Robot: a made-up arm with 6 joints. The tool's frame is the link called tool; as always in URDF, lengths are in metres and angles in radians. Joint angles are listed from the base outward. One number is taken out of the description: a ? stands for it. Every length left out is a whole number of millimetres.
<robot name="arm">
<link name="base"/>
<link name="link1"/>
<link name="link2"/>
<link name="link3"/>
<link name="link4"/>
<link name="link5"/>
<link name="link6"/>
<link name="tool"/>
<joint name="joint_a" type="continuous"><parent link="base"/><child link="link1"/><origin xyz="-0.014 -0.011 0.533" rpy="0 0 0"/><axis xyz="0 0 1"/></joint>
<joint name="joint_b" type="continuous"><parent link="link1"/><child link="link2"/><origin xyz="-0.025 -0.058 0" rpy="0 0 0"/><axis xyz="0 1 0"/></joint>
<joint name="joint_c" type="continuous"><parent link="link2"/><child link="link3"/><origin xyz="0.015 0 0.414" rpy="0 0 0"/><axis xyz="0 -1 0"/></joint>
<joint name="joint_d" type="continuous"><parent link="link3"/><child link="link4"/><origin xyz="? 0 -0.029" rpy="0 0 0"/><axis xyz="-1 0 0"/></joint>
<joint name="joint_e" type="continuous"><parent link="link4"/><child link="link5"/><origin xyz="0 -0.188 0.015" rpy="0 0 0"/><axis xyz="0 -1 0"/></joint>
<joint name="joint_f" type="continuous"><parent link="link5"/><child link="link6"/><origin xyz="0.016 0 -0.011" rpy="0 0 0"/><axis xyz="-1 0 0"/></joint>
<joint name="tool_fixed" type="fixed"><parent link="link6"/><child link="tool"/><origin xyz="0 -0.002 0.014" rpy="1.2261 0.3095 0.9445"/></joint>
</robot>
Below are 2 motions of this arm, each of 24 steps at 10 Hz.
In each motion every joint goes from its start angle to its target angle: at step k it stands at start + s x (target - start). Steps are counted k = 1, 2, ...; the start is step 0. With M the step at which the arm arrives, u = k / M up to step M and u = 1 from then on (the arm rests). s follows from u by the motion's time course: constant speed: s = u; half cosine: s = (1 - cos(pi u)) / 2; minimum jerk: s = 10 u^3 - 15 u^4 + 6 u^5.
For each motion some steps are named. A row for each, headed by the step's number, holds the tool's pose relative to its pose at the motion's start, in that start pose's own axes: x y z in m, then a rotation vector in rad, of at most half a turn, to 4 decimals.
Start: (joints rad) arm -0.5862 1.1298 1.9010 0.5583 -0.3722 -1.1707
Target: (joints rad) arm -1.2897 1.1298 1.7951 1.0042 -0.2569 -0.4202
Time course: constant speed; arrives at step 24
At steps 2, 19, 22, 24:
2: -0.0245 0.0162 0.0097 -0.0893 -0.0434 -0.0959
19: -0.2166 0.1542 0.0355 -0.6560 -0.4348 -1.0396
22: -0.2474 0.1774 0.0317 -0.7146 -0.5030 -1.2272
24: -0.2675 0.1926 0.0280 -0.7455 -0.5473 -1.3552

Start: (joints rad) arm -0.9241 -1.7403 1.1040 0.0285 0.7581 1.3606
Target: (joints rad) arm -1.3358 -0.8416 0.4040 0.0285 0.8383 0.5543
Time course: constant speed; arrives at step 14
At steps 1, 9, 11, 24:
1: 0.0225 0.0383 -0.0483 0.0035 0.0911 0.0961
9: 0.0006 0.2533 -0.4609 0.0998 0.9245 0.6418
11: -0.0497 0.2672 -0.5528 0.1407 1.1550 0.6959
24: -0.1438 0.2539 -0.6668 0.2120 1.5035 0.6965

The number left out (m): 0.322
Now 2 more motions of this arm.
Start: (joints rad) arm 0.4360 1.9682 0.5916 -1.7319 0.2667 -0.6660
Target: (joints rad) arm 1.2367 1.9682 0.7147 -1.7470 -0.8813 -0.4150
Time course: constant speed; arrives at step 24
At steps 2, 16, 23, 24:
2: -0.0014 -0.0160 -0.0026 0.0473 0.0071 -0.1306
16: -0.0475 -0.1245 -0.0115 0.3409 -0.0476 -1.0709
23: -0.0921 -0.1686 -0.0079 0.4788 -0.1600 -1.5360
24: -0.0995 -0.1740 -0.0069 0.4989 -0.1818 -1.6008

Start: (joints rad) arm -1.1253 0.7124 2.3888 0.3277 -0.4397 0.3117
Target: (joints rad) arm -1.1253 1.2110 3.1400 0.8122 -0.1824 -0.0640
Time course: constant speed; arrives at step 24
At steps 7, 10, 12, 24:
7: -0.0234 0.0043 -0.0512 -0.0608 -0.1528 0.0100
10: -0.0352 0.0071 -0.0763 -0.0906 -0.2152 0.0159
12: -0.0436 0.0093 -0.0939 -0.1117 -0.2557 0.0202
24: -0.1026 0.0278 -0.2133 -0.2563 -0.4764 0.0479

